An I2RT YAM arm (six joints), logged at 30 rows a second.
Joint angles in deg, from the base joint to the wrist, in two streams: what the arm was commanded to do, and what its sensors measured. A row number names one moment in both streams.
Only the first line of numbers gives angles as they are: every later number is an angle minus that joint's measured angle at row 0.
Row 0, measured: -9.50 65.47 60.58 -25.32 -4.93 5.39
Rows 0 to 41, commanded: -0.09 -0.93 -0.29 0.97 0.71 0.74; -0.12 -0.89 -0.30 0.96 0.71 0.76; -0.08 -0.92 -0.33 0.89 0.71 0.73; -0.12 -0.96 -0.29 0.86 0.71 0.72; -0.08 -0.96 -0.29 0.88 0.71 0.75; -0.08 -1.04 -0.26 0.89 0.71 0.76; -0.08 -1.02 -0.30 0.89 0.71 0.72; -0.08 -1.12 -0.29 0.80 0.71 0.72; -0.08 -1.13 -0.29 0.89 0.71 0.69; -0.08 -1.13 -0.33 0.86 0.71 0.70; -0.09 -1.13 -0.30 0.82 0.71 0.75; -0.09 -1.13 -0.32 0.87 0.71 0.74; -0.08 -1.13 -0.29 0.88 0.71 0.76; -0.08 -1.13 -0.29 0.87 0.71 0.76; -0.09 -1.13 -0.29 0.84 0.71 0.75; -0.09 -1.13 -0.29 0.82 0.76 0.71; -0.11 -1.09 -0.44 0.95 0.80 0.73; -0.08 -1.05 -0.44 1.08 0.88 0.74; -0.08 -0.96 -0.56 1.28 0.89 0.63; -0.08 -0.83 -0.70 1.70 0.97 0.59; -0.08 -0.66 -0.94 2.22 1.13 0.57; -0.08 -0.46 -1.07 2.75 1.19 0.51; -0.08 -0.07 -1.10 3.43 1.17 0.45; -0.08 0.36 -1.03 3.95 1.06 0.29; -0.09 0.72 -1.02 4.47 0.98 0.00; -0.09 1.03 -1.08 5.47 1.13 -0.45; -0.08 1.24 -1.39 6.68 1.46 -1.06; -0.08 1.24 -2.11 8.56 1.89 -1.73; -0.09 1.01 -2.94 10.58 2.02 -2.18; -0.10 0.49 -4.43 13.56 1.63 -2.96; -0.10 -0.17 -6.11 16.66 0.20 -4.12; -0.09 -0.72 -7.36 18.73 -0.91 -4.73; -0.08 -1.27 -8.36 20.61 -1.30 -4.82; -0.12 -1.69 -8.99 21.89 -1.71 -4.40; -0.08 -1.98 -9.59 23.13 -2.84 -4.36; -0.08 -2.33 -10.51 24.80 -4.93 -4.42; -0.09 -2.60 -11.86 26.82 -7.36 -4.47; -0.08 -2.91 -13.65 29.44 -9.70 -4.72; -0.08 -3.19 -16.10 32.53 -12.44 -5.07; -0.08 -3.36 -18.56 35.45 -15.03 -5.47; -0.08 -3.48 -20.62 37.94 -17.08 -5.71; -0.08 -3.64 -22.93 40.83 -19.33 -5.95
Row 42, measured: 0.00 -2.99 -18.60 29.07 -10.45 -4.61
